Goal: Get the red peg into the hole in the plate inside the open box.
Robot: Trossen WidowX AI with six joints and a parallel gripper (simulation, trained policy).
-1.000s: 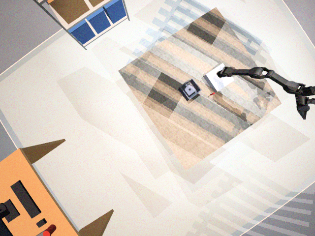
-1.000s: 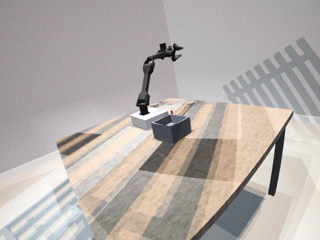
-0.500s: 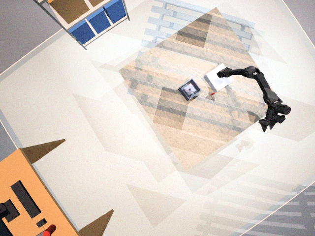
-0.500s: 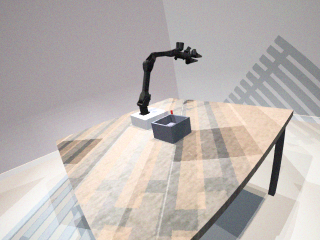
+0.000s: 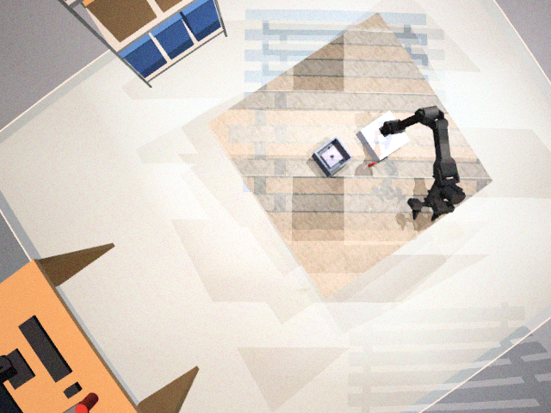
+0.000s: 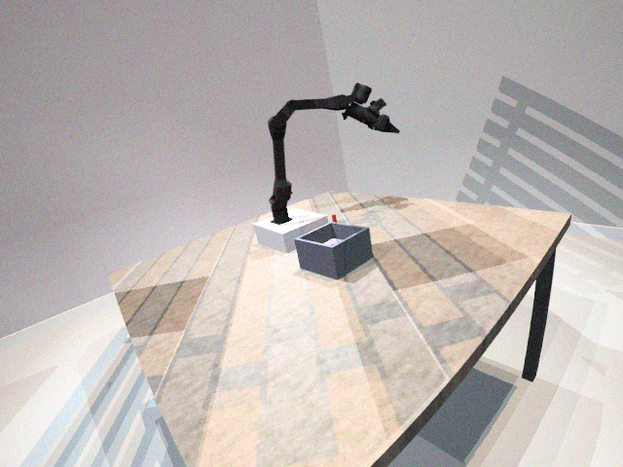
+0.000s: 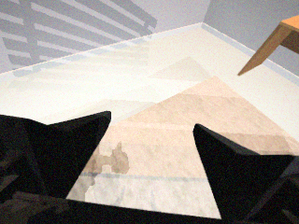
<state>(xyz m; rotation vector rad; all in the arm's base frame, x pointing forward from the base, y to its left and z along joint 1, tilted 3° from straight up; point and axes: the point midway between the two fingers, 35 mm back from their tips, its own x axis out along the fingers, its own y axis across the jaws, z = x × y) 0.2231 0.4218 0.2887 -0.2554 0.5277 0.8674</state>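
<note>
Now: gripper tip 80 mm past the red peg, 320 mm to the left of it and 300 mm above it. The rest, counted from my gripper tip: pale plate (90 mm ahead, 490 mm to the right, 290 mm below); grey box (90 mm ahead, 490 mm to the right, 310 mm below).
</note>
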